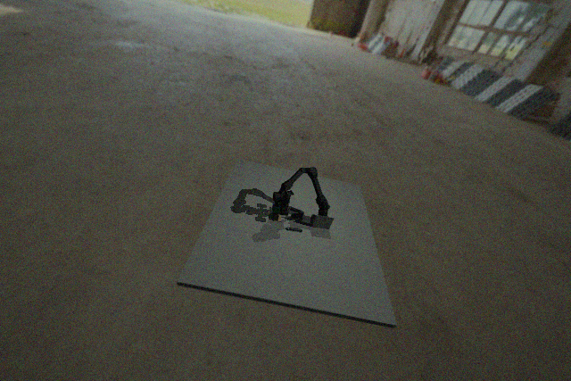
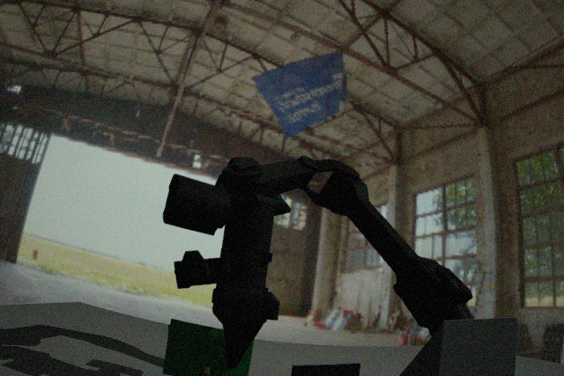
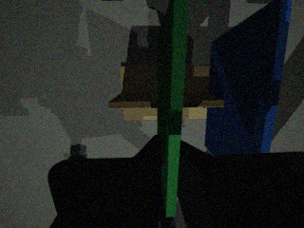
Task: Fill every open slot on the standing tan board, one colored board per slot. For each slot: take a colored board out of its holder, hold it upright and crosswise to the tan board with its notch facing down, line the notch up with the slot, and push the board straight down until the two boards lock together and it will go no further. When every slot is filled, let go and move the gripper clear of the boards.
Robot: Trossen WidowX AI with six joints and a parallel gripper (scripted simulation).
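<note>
Right now the tan board is 30 mm below my gripper tip, 30 mm ahead of it and 20 mm to the right of it. From my gripper tip the other things lie so: green board 30 mm ahead; then dark flat piece 120 mm behind, 40 mm below, 10 mm to the right; then blue board 50 mm to the right, 30 mm ahead, 10 mm below.
</note>
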